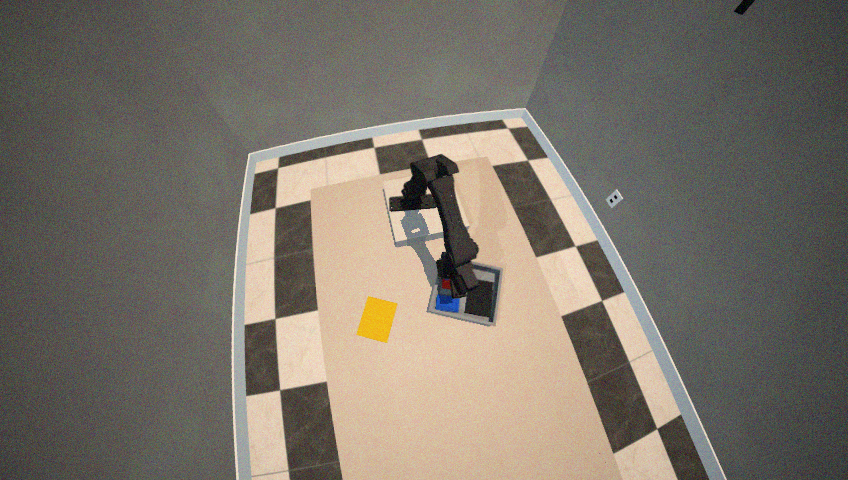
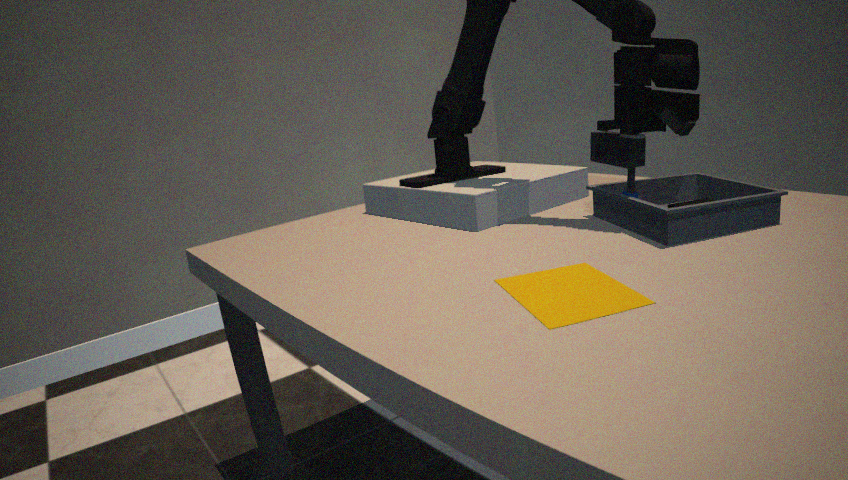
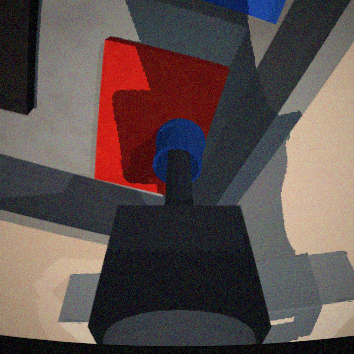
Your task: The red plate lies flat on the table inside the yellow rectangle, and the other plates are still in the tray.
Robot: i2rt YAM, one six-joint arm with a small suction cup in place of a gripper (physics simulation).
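Pixels of known places: hand, tool point: (image 2: 629, 215) (image 3: 178, 133); arm's base, link origin: (image 1: 412, 203) (image 2: 454, 178).
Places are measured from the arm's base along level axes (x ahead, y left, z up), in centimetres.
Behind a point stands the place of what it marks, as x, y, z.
The red plate (image 3: 119, 88) @[35.6, 13.5, -4.2] (image 1: 445, 283) @[35.3, 9.3, -3.8] lies flat in the near-left corner of the grey tray (image 1: 497, 286) @[39.4, 28.7, -1.7] (image 2: 701, 224) @[47.1, 8.2, -3.6] (image 3: 42, 204) @[29.0, 18.9, -1.9]. My blue suction cup (image 3: 180, 140) (image 2: 630, 191) reaches down inside the tray and sits on the plate's lower right part, its shadow right beside it. A blue plate (image 1: 447, 303) @[42.9, 9.1, -4.5] (image 3: 253, 7) @[39.8, 6.9, -4.5] and a black plate (image 1: 479, 298) @[42.5, 21.6, -4.4] (image 3: 15, 53) @[37.7, 18.8, -4.4] also lie in the tray. The yellow rectangle (image 1: 376, 319) @[46.0, -17.9, -5.7] (image 2: 573, 294) @[46.9, -18.2, -5.7] is bare, on the table to the left of the tray.
The arm stands on a white base block (image 1: 414, 230) @[13.3, -0.5, 0.0] (image 2: 462, 206) @[14.5, -8.7, -2.1] behind the tray. The tray's walls rise around the plates. The table's edge (image 2: 307, 334) @[32.9, -41.6, -7.0] runs in front of the rectangle.
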